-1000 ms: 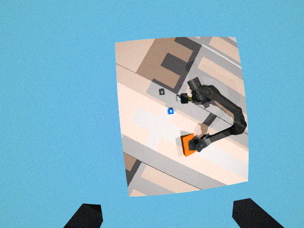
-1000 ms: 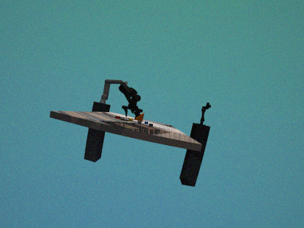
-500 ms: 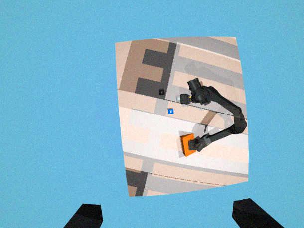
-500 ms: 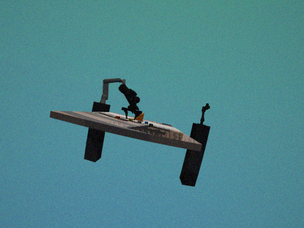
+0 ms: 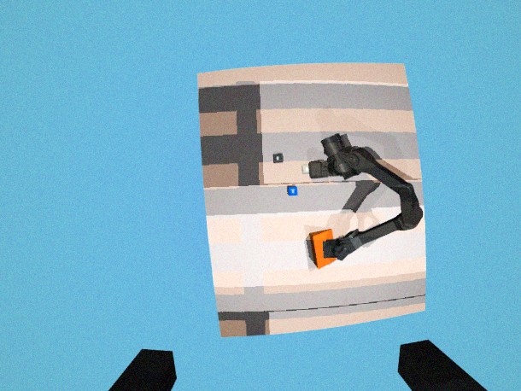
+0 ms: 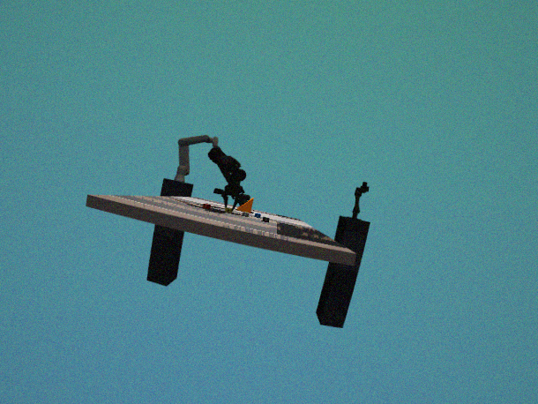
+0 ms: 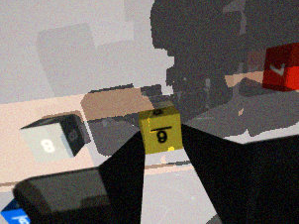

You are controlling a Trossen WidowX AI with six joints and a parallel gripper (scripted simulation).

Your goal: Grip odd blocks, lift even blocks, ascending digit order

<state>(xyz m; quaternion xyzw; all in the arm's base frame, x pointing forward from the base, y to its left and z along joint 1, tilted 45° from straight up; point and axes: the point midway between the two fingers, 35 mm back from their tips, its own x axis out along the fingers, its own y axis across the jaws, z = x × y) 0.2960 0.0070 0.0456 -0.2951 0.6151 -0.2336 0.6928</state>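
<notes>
Now: gripper tip 40 mm short of the red block and 110 mm to the left of it. From my gripper tip the other things lie so: yellow block right at my gripper tip; dark block 50 mm ahead, 200 mm to the left; blue block 70 mm behind, 150 mm to the left.
</notes>
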